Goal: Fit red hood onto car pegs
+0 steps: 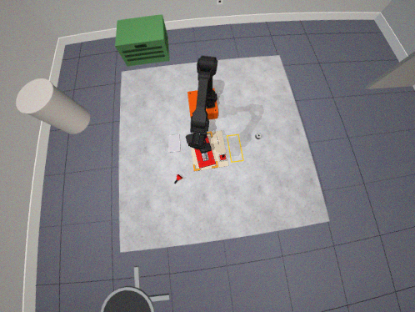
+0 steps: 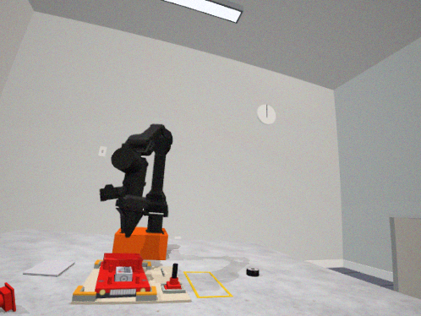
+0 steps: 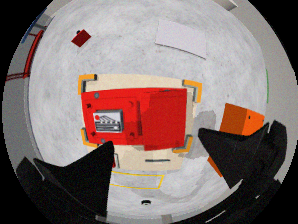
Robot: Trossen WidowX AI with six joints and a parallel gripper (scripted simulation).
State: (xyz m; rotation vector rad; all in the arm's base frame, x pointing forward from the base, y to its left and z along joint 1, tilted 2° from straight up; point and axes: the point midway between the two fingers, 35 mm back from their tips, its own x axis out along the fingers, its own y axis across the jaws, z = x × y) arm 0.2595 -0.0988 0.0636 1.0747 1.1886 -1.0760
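The red hood is 2 cm behind my gripper tip and 7 cm below it. Also, from my gripper tip: grey engine block 7 cm ahead, 2 cm to the left, 8 cm below.
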